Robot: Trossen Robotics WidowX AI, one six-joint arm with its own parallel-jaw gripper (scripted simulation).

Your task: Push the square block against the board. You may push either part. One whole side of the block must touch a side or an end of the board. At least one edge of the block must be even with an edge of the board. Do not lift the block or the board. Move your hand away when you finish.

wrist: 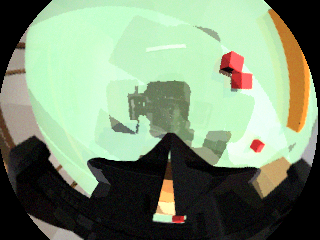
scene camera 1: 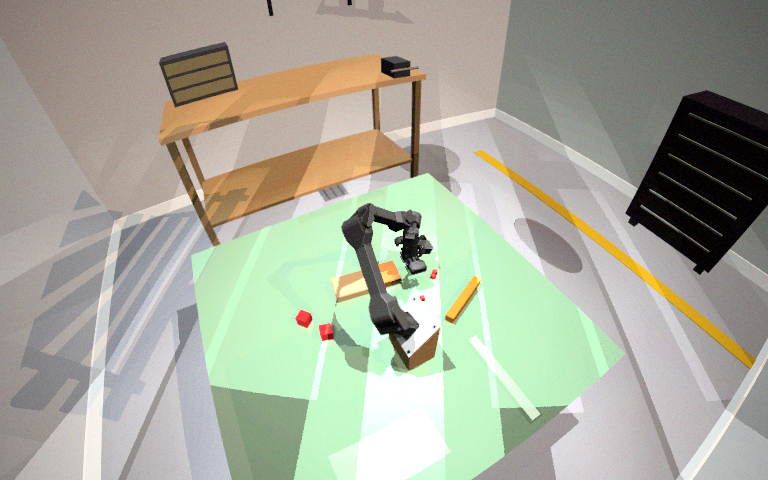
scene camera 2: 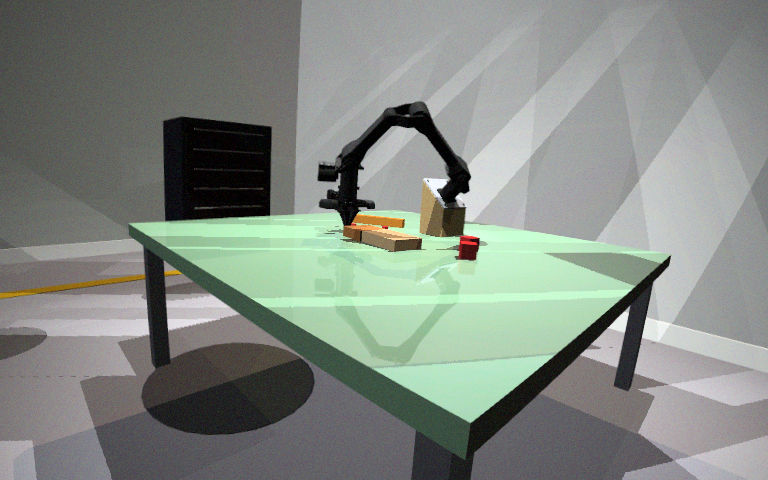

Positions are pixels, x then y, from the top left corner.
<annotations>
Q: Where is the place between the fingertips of my gripper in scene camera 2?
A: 346, 229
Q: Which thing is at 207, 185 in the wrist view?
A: My gripper.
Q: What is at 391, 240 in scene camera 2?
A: A tan board.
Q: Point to a tan board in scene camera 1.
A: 352, 285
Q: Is my gripper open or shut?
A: Shut.
</annotations>
